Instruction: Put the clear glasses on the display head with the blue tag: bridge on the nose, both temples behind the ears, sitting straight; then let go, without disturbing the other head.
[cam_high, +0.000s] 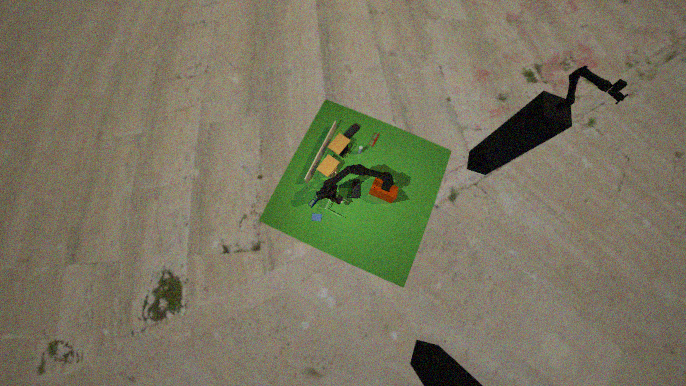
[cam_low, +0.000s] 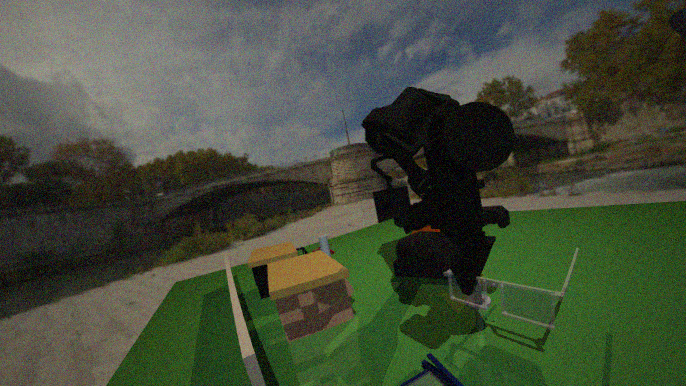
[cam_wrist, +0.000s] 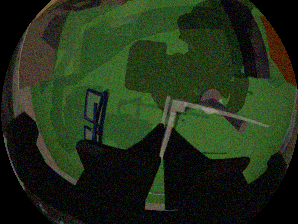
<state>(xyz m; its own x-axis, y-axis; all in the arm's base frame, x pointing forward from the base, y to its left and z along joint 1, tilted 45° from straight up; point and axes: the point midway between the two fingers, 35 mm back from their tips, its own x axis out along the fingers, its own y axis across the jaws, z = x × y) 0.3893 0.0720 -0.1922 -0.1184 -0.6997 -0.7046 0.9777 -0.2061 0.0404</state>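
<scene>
Now: gripper tip 80 mm past the grey peg, 10 mm to the left of it and 40 mm above it. Round my gripper tip: small blue square (70 mm ahead, 180 mm to the left, 60 mm below); then pale strip (210 mm ahead, 370 mm to the right, 10 mm below); then display head (80 mm ahead, 240 mm to the right).
</scene>
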